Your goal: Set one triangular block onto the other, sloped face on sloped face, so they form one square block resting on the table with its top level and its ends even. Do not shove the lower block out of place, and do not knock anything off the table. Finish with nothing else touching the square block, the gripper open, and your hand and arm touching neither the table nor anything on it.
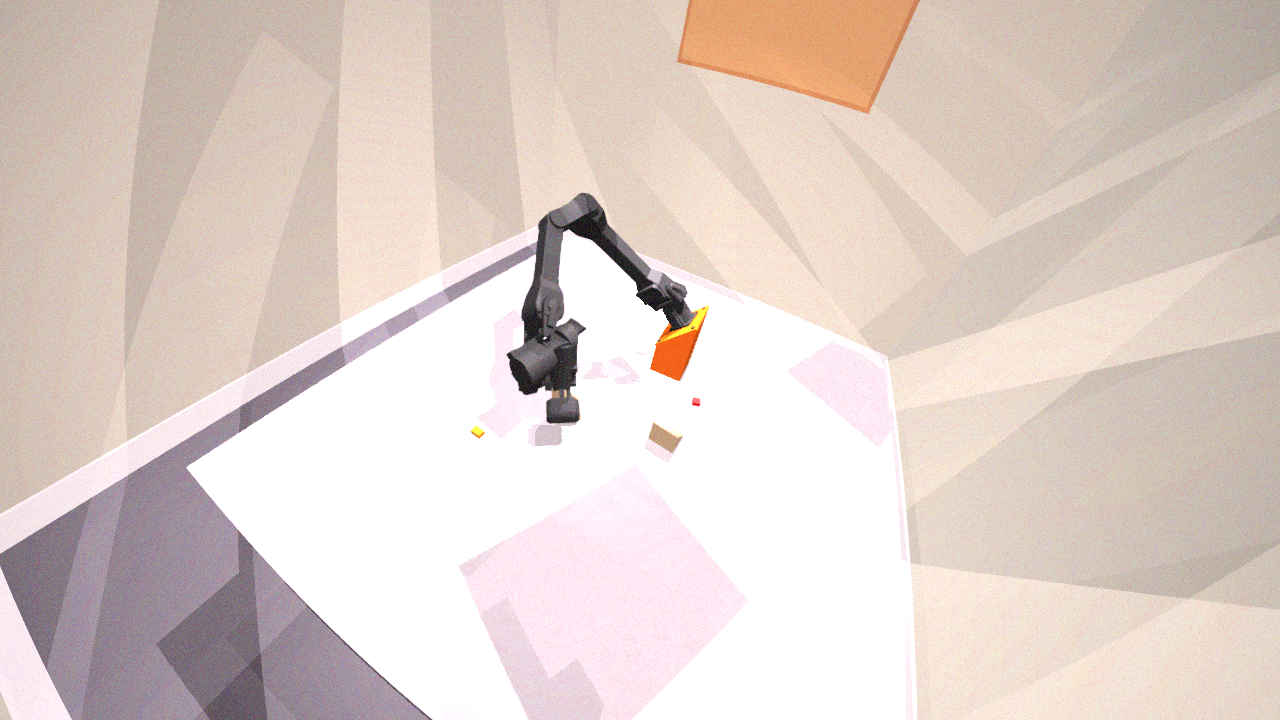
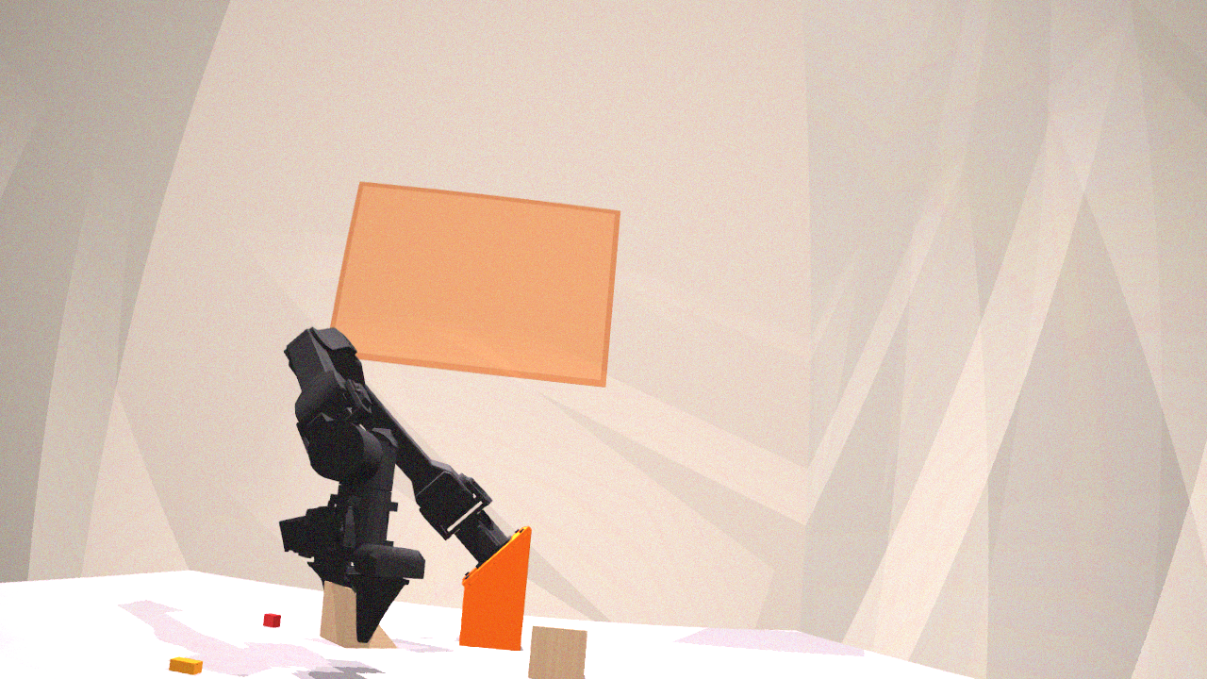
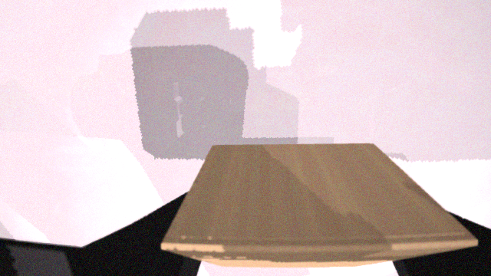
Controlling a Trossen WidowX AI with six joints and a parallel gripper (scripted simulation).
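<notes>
My gripper tip is 10 mm below the tan wooden triangular block. Also, from my gripper tip: small orange-yellow cube: 140 mm ahead, 110 mm to the right, 30 mm below.
</notes>
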